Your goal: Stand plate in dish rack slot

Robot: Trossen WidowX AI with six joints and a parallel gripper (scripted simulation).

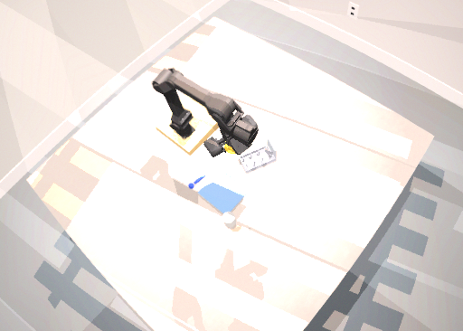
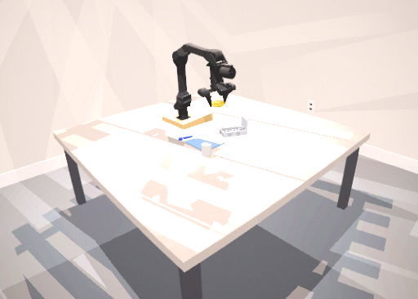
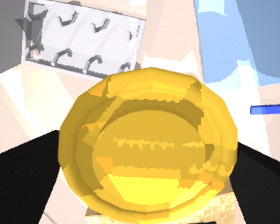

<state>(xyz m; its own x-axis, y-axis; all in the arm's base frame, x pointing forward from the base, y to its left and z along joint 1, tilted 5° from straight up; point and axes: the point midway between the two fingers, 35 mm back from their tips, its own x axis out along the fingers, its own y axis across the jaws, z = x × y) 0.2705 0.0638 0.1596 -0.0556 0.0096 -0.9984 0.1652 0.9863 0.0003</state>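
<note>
My gripper tip is 3 cm short of the grey dish rack, 8 cm to the right of it and 14 cm above it. The rest, counted from my gripper tip: light blue mat (4 cm ahead, 11 cm to the right, 16 cm below); blue pen-like stick (6 cm behind, 17 cm to the right, 16 cm below); small yellow plate (1 cm above).
</note>
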